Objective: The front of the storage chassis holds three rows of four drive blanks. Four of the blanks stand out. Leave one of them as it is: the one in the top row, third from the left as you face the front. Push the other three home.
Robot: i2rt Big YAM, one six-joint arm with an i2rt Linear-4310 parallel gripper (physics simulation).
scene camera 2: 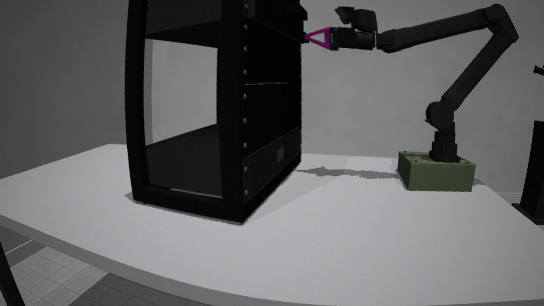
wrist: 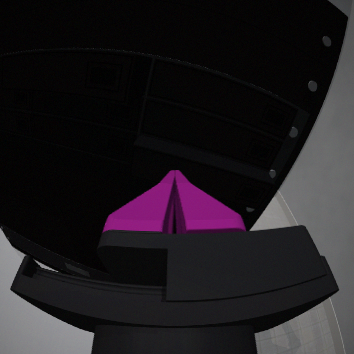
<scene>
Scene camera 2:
black rack: 256, 143
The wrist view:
gripper: 174, 177
black rack: 94, 128
</scene>
